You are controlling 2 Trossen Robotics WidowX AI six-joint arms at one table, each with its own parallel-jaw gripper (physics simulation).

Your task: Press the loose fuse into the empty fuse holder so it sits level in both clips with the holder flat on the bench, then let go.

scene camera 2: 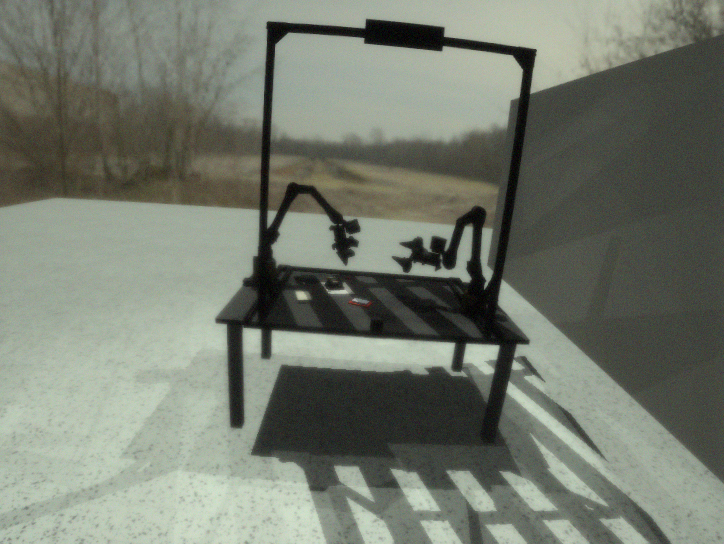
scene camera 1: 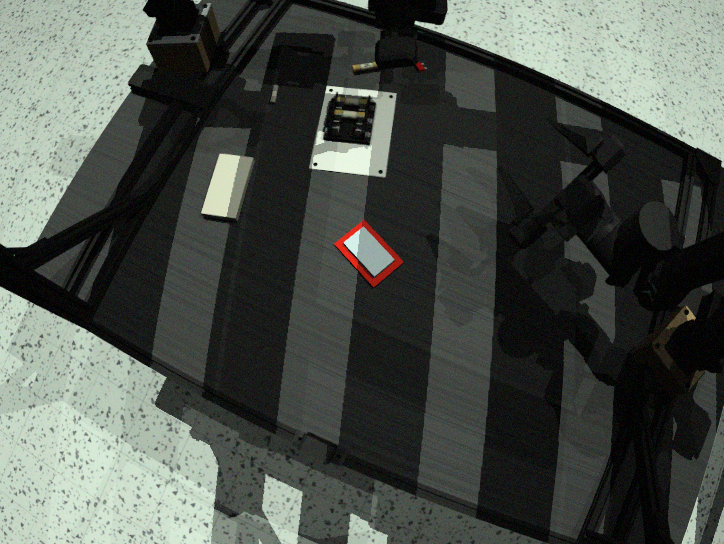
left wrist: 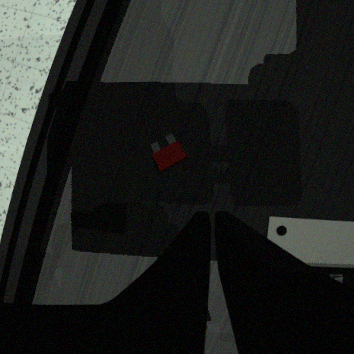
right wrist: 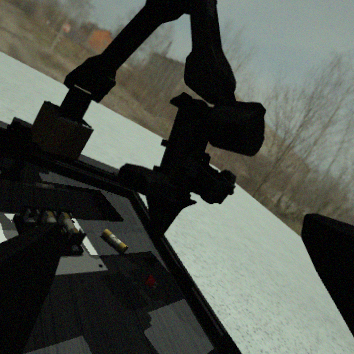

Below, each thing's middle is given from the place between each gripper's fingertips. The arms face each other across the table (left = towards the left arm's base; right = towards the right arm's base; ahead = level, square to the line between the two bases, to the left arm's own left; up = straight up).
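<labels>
From my right hand: red-framed card (scene camera 1: 371, 256), 120 mm to the left, 170 mm behind, 210 mm below; beige block (scene camera 1: 225, 196), 370 mm to the left, 210 mm behind, 210 mm below.
My left hand: 14 cm to the left of the red-framed card, 32 cm past, 7 cm above. Beige block, from my left hand: 11 cm to the left, 35 cm behind, 7 cm below.
</labels>
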